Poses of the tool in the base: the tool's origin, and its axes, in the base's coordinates. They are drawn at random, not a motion.
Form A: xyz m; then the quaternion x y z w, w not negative.
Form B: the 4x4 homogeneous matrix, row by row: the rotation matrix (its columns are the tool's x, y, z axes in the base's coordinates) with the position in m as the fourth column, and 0 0 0 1 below. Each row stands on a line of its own. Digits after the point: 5 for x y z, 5 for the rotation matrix.
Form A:
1: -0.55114 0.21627 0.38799 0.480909 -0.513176 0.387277 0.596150
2: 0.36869 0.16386 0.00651 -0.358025 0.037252 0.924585 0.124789
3: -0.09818 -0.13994 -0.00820 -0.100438 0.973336 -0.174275 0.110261
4: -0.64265 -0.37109 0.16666 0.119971 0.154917 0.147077 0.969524
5: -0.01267 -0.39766 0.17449 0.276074 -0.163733 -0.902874 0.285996
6: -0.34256 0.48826 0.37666 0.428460 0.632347 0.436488 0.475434
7: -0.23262 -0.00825 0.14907 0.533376 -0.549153 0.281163 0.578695
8: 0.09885 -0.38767 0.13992 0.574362 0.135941 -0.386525 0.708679
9: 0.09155 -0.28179 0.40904 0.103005 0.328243 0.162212 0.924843
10: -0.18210 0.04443 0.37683 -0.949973 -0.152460 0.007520 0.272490
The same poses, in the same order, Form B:
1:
0.17333 -0.95533 -0.23937 -0.55114
-0.03183 0.23749 -0.97087 0.21627
0.98435 0.17591 0.01076 0.38799
0 0 0 1

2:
-0.71249 -0.25743 -0.65275 0.36869
0.20408 -0.96608 0.15824 0.16386
-0.67135 -0.02047 0.74086 0.00651
0 0 0 1

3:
-0.95551 -0.15709 0.24965 -0.09818
-0.23395 0.91908 -0.31711 -0.13994
-0.17963 -0.36141 -0.91494 -0.00820
0 0 0 1

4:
0.90874 -0.24802 0.33568 -0.64265
0.32236 0.92795 -0.18706 -0.37109
-0.26510 0.27820 0.92322 0.16666
0 0 0 1

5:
-0.68398 0.42603 -0.59217 -0.01267
-0.60684 -0.78280 0.13775 -0.39766
-0.40487 0.45357 0.79395 0.17449
0 0 0 1

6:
-0.18077 0.12683 0.97531 -0.34256
0.95691 0.25180 0.14461 0.48826
-0.22724 0.95943 -0.16688 0.37666
0 0 0 1

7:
0.23876 -0.91123 -0.33565 -0.23262
-0.26039 0.27291 -0.92613 -0.00825
0.93552 0.30852 -0.17212 0.14907
0 0 0 1

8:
0.66424 0.70400 -0.25133 0.09885
-0.39169 0.04141 -0.91917 -0.38767
-0.63669 0.70899 0.30326 0.13992
0 0 0 1

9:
0.73189 -0.23242 0.64056 0.09155
0.36766 0.92615 -0.08404 -0.28179
-0.57373 0.29702 0.76329 0.40904
0 0 0 1

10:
0.95340 0.28557 -0.09738 -0.18210
0.29376 -0.80501 0.51542 0.04443
0.06880 -0.52001 -0.85139 0.37683
0 0 0 1

